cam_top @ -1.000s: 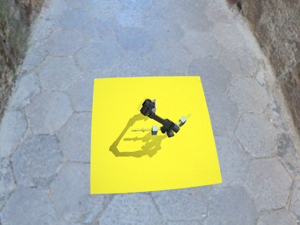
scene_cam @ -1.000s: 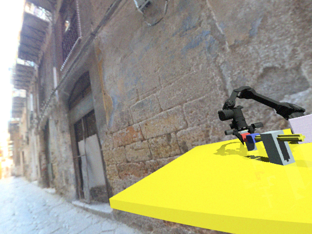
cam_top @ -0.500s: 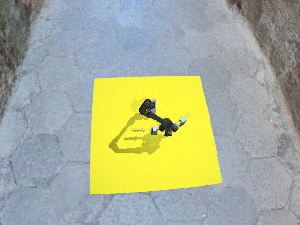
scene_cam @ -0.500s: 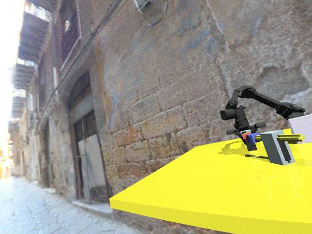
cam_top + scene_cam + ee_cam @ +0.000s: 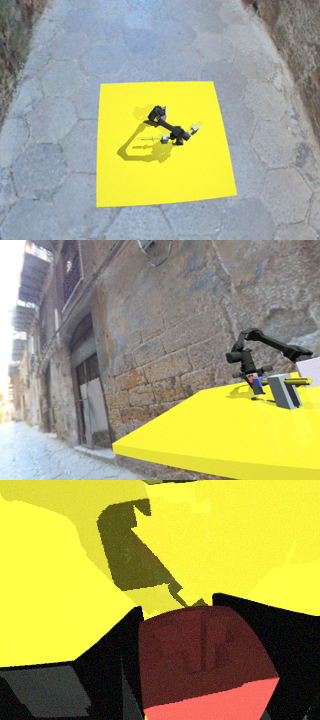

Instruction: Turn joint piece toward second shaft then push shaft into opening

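Right now the red joint piece is 10 mm to the left of my gripper tip and 40 mm above it.
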